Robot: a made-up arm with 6 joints.
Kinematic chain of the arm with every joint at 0, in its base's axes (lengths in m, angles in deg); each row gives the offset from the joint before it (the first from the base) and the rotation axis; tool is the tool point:
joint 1: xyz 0 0 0.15 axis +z
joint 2: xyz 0 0 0 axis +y
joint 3: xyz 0 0 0.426 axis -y
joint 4: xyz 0 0 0 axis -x
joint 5: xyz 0.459 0 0 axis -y
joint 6: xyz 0 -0.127 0 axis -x
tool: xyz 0 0 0
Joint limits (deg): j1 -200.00..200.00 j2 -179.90..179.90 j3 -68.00..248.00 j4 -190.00..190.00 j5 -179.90..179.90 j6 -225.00..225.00
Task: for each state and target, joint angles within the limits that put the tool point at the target. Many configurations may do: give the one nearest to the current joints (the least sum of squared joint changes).
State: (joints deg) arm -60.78 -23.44 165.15 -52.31 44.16 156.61
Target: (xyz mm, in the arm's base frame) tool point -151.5 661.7 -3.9
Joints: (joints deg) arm -83.43 -60.99 181.64 -53.89 44.16 156.61
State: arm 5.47 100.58 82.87 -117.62 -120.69 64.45
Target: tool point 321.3 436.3 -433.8
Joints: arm 46.58 107.94 47.51 -121.58 -120.69 64.45
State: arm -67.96 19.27 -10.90 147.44 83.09 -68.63
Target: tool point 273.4 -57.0 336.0
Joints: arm -37.31 -21.83 -53.90 161.45 83.09 -68.63
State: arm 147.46 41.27 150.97 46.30 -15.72 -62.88
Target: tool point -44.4 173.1 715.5
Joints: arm 135.99 67.18 177.59 42.49 -15.72 -62.88
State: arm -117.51 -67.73 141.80 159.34 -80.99 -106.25
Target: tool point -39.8 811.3 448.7
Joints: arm -78.55 -54.16 115.32 163.96 -80.99 -106.25
